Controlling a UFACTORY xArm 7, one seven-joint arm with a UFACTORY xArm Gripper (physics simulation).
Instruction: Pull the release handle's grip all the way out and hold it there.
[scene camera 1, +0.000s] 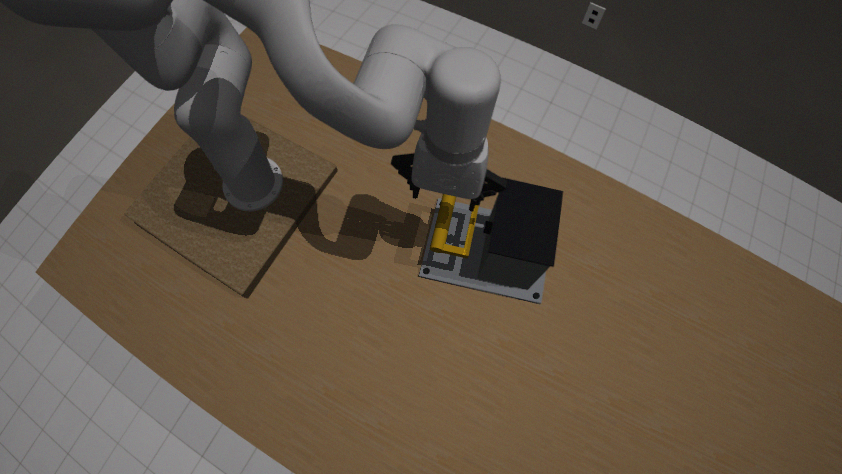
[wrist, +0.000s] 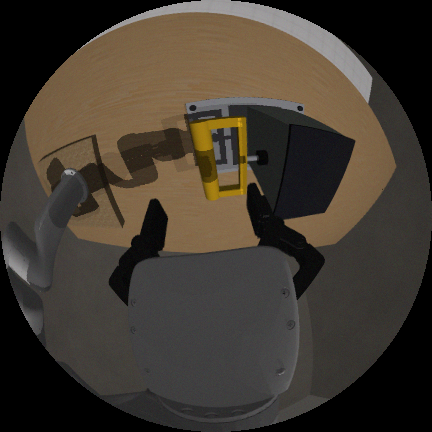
my gripper: scene camera 1; wrist
same spot on my gripper: (wrist: 271, 230) = (scene camera 1: 484, 181)
same spot on grey base plate: (wrist: 225, 106) = (scene camera 1: 470, 213)
